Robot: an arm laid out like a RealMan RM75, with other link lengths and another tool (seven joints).
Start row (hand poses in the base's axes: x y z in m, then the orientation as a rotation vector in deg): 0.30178 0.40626 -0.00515 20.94 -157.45 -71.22
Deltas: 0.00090 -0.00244 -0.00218 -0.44 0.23 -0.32; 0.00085 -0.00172 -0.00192 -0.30 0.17 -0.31; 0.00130 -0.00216 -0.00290 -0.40 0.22 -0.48; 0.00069 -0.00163 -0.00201 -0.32 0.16 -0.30; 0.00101 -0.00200 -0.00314 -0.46 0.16 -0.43; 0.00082 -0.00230 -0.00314 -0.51 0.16 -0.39; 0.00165 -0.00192 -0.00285 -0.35 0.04 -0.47; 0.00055 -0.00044 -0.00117 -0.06 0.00 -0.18; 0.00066 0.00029 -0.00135 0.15 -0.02 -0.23; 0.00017 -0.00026 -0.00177 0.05 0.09 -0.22; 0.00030 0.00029 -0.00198 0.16 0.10 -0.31; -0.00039 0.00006 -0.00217 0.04 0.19 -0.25; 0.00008 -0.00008 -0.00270 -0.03 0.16 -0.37; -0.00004 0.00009 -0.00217 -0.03 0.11 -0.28; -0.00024 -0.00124 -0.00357 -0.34 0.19 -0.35; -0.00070 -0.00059 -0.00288 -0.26 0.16 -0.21; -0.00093 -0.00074 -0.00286 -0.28 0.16 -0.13; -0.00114 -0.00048 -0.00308 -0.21 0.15 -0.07; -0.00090 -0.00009 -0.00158 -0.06 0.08 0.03
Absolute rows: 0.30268 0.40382 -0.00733 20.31 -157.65 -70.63; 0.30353 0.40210 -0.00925 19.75 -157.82 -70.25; 0.30483 0.39994 -0.01215 18.92 -158.08 -69.76; 0.30552 0.39831 -0.01416 18.38 -158.26 -69.35; 0.30653 0.39631 -0.01730 17.65 -158.57 -68.77; 0.30735 0.39401 -0.02044 16.97 -158.88 -68.10; 0.30900 0.39209 -0.02329 16.27 -159.25 -67.70; 0.30955 0.39165 -0.02446 16.02 -159.37 -67.65; 0.31021 0.39194 -0.02581 15.73 -159.42 -67.92; 0.31038 0.39168 -0.02758 15.38 -159.42 -68.02; 0.31068 0.39197 -0.02956 14.91 -159.39 -68.30; 0.31029 0.39203 -0.03173 14.45 -159.32 -68.37; 0.31037 0.39195 -0.03443 13.84 -159.37 -68.38; 0.31033 0.39204 -0.03660 13.38 -159.42 -68.38; 0.31009 0.39080 -0.04017 12.75 -159.59 -67.93; 0.30939 0.39021 -0.04305 12.34 -159.68 -67.57; 0.30846 0.38947 -0.04591 12.03 -159.75 -67.17; 0.30732 0.38899 -0.04899 11.82 -159.76 -66.85; 0.30642 0.38890 -0.05057 11.80 -159.71 -66.74
